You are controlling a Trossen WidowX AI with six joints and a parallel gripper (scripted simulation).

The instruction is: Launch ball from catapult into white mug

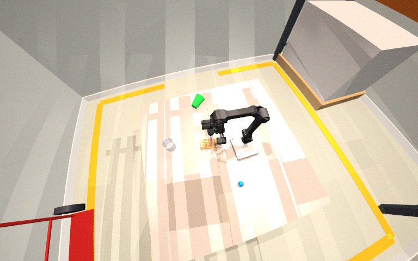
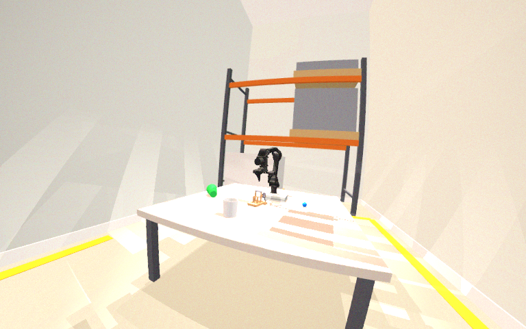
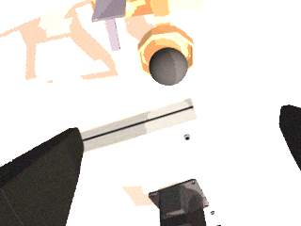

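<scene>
The dark ball lies 11 cm below my gripper tip, 2 cm behind it and 1 cm to the left of it. From my gripper tip the other things lie so: white mug (39 cm ahead, 14 cm below, 13 cm to the right); then blue ball (35 cm to the left, 15 cm below, 1 cm behind); then wooden catapult (12 cm below, 5 cm ahead).
</scene>
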